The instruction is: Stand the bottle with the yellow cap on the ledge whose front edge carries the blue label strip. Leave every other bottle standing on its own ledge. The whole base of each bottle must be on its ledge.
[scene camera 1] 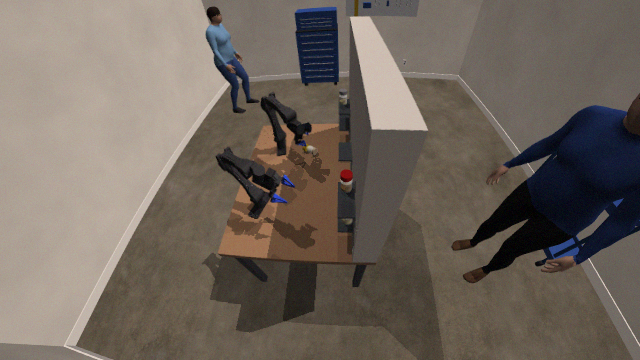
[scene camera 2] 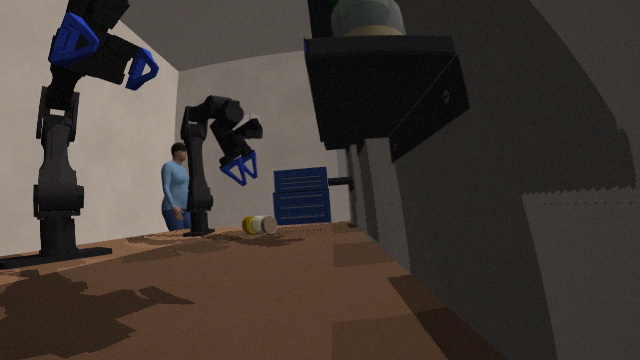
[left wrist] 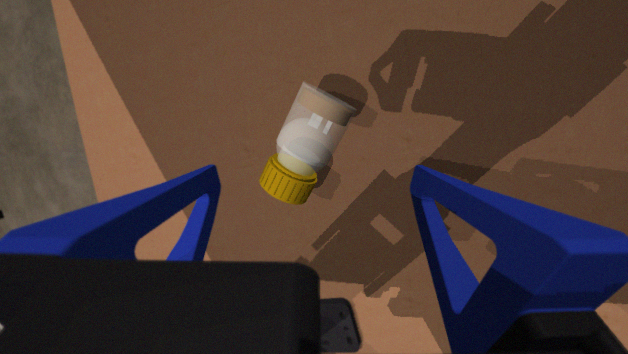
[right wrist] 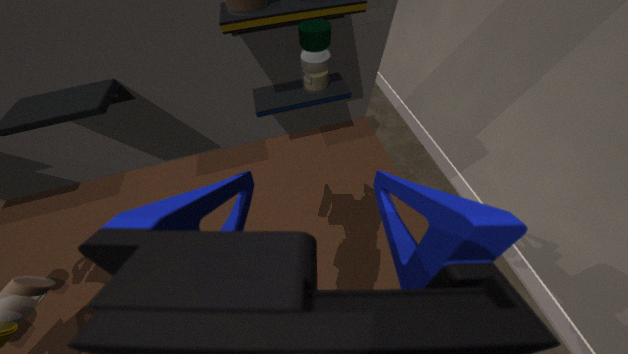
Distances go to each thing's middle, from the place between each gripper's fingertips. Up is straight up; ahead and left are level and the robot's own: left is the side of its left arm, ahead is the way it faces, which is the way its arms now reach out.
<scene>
The green-capped bottle [right wrist: 314, 35] lies 28 cm ahead of my right hand, 6 cm below it and 5 cm to the right of it. Also, from my right hand: blue-strip ledge [scene camera 2: 362, 87]: 27 cm ahead, 12 cm below, 2 cm to the right; then yellow-capped bottle [left wrist: 317, 121]: 59 cm to the left, 24 cm below, 3 cm behind.
Right now my left hand is 130 mm above the yellow-capped bottle and 50 mm to the right of it. The rest, counted from my left hand: blue-strip ledge (560 mm to the right, 310 mm ahead); green-capped bottle (600 mm to the right, 310 mm ahead, 50 mm above).
</scene>
